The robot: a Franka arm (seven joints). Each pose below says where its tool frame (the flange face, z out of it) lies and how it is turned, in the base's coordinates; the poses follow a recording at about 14 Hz.
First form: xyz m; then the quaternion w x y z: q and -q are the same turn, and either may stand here.
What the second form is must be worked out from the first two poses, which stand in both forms.
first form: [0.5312, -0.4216, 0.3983, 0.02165, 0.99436, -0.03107, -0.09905]
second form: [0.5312, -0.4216, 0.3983, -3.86, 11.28, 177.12]
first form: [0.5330, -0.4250, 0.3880, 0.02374, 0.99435, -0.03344, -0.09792]
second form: [0.5330, -0.4250, 0.3880, -4.16, 11.14, 176.86]
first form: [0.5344, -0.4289, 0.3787, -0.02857, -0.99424, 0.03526, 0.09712]
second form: [0.5344, -0.4289, 0.3787, -4.42, 11.02, 176.28]
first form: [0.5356, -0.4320, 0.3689, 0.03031, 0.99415, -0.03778, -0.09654]
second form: [0.5356, -0.4320, 0.3689, -4.73, 10.93, 176.05]
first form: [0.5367, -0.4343, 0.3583, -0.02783, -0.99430, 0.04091, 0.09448]
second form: [0.5367, -0.4343, 0.3583, -5.06, 10.70, 176.32]
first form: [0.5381, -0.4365, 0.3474, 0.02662, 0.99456, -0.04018, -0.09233]
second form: [0.5381, -0.4365, 0.3474, -4.95, 10.46, 176.48]
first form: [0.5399, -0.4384, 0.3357, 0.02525, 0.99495, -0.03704, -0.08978]
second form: [0.5399, -0.4384, 0.3357, -4.56, 10.18, 176.69]
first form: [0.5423, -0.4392, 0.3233, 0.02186, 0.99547, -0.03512, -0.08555]
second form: [0.5423, -0.4392, 0.3233, -4.29, 9.72, 177.12]
